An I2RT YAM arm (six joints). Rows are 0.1 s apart.
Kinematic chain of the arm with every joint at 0, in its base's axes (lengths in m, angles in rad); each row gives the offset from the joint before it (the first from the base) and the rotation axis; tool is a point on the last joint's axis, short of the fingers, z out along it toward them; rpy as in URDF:
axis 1: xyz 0 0 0.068 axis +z
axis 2: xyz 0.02 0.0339 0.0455 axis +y
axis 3: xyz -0.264 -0.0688 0 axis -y
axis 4: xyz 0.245 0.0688 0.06 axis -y
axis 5: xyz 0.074 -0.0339 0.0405 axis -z
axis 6: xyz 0.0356 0 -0.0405 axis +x
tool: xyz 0 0 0 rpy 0 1.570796 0
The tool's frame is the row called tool.
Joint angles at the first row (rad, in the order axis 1, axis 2, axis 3, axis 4, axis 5, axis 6):
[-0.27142 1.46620 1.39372 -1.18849 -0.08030 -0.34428]
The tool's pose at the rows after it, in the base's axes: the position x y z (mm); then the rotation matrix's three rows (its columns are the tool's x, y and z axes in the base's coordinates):
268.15, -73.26, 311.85; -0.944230, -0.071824, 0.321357; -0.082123, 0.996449, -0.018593; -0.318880, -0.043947, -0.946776
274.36, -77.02, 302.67; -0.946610, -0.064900, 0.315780; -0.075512, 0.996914, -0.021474; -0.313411, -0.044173, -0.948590
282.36, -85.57, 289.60; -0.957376, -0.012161, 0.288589; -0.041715, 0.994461, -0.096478; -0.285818, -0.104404, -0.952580
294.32, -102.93, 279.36; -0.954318, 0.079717, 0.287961; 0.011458, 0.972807, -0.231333; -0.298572, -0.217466, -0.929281
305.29, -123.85, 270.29; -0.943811, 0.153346, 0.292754; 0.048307, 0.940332, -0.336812; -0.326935, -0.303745, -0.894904
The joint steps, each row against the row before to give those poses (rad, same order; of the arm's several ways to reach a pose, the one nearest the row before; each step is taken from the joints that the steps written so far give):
[-0.00419 0.00725 -0.00305 0.02098 0.01068 0.00077]
[-0.00648 0.02364 -0.01449 0.03279 0.00229 0.00000]
[-0.01108 0.03589 -0.01714 0.04693 0.07629 0.02134]
[-0.02860 0.04308 -0.00616 0.09692 0.11979 0.02444]
[-0.04081 0.04578 0.00001 0.10299 0.08393 -0.00305]

